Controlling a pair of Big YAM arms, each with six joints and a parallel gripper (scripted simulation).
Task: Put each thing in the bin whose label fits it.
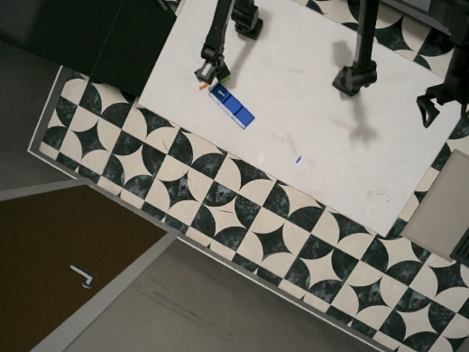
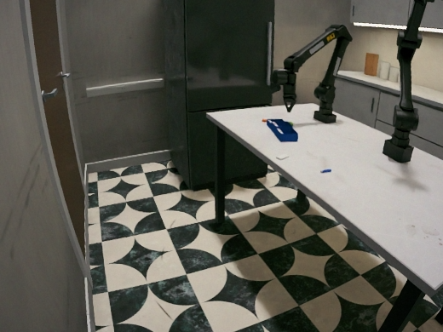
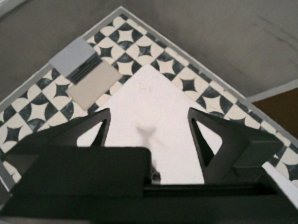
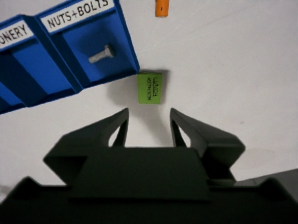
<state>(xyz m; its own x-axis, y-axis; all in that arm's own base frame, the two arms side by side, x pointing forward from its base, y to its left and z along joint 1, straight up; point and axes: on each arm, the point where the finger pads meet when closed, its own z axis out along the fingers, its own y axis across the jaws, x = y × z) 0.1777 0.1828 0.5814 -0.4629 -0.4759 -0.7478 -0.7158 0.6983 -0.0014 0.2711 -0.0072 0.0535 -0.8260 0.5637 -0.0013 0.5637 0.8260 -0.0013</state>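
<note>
My right gripper is now 8 cm above the green piece. Also, from my right hand: orange cylinder (9 cm ahead, 7 cm to the right, 7 cm below); then white piece (37 cm to the left, 26 cm ahead, 8 cm below); then tiny grey piece (8 cm ahead, 7 cm below, 3 cm to the left).
</note>
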